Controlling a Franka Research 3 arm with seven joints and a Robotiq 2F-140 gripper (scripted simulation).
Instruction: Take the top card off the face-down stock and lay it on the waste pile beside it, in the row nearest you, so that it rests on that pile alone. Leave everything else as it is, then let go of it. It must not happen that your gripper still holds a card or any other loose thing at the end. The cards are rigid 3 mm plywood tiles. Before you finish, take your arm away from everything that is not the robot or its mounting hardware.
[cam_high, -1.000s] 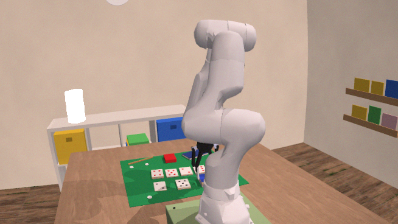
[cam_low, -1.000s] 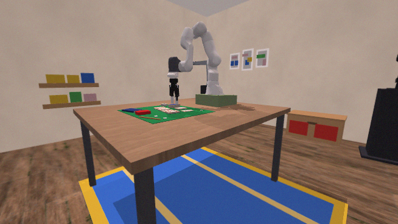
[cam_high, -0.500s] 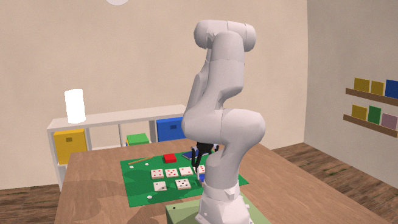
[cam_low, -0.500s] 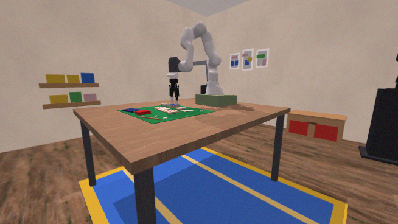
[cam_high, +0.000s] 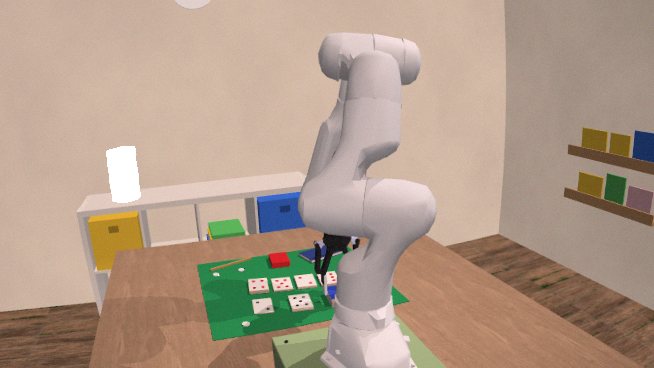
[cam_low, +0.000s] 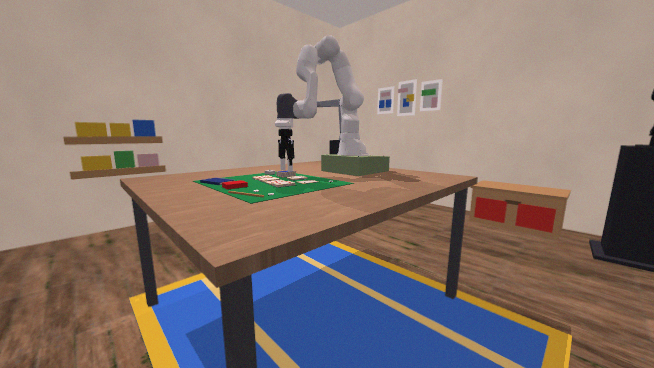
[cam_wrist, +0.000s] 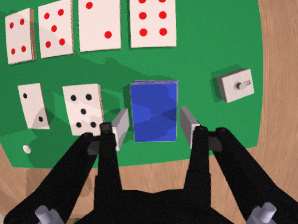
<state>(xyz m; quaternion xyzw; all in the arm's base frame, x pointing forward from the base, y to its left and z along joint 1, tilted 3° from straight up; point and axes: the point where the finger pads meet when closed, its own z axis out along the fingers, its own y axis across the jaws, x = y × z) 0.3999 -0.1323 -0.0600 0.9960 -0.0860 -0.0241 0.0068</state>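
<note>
The grey block is 2 cm ahead of my hand, 14 cm to the right of it and 4 cm below it. The rest, counted from my hand: red block: 35 cm ahead, 7 cm to the left, 5 cm below; black-pip card: 6 cm ahead, 23 cm to the left, 5 cm below; green mat: 17 cm ahead, 9 cm to the left, 7 cm below.
</note>
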